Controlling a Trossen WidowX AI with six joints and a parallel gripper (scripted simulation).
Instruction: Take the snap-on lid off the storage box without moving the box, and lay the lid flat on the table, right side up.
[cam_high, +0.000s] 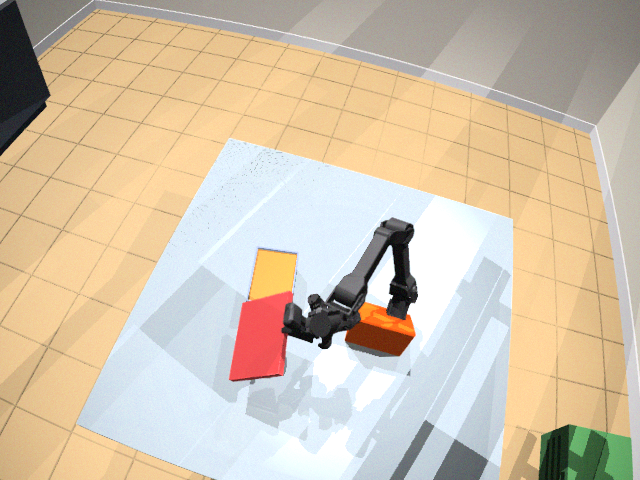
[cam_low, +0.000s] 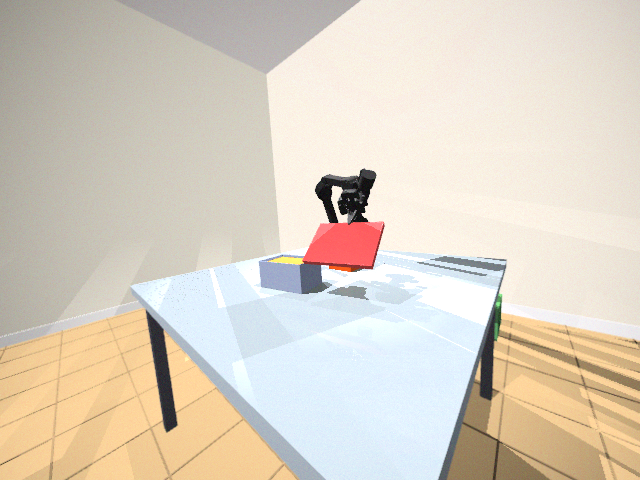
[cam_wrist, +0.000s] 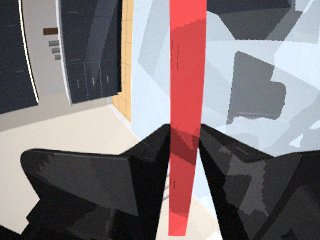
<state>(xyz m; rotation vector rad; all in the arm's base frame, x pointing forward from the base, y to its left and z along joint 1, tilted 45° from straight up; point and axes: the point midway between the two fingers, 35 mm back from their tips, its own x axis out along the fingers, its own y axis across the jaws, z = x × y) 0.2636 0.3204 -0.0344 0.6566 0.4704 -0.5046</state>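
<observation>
The red lid lies 60 mm ahead of my gripper tip, 50 mm below it and 20 mm to the left of it. Round my gripper tip: grey-blue storage box (220 mm to the right, 180 mm below, 120 mm ahead).
</observation>
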